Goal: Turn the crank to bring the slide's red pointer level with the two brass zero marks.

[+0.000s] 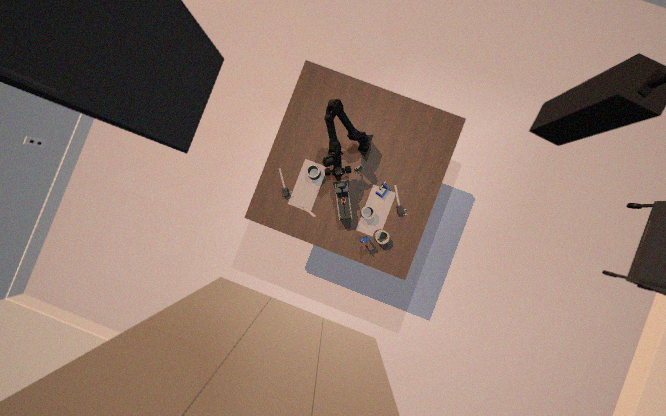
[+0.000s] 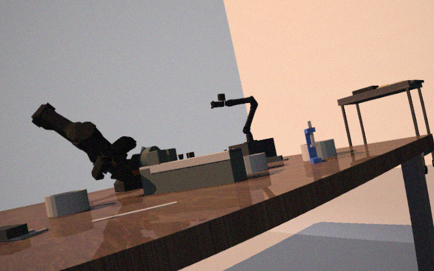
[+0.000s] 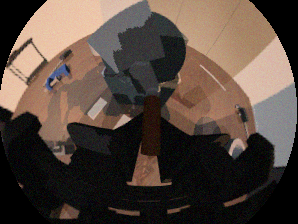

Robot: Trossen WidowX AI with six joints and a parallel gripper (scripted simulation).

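My gripper tip is now 10 mm past the crank handle, 10 mm to the left of it and 30 mm below it. Also, from my gripper tip: red pointer: 100 mm ahead, 90 mm to the left, 50 mm above; then thin white rod: 310 mm ahead, 100 mm to the right, 30 mm below.
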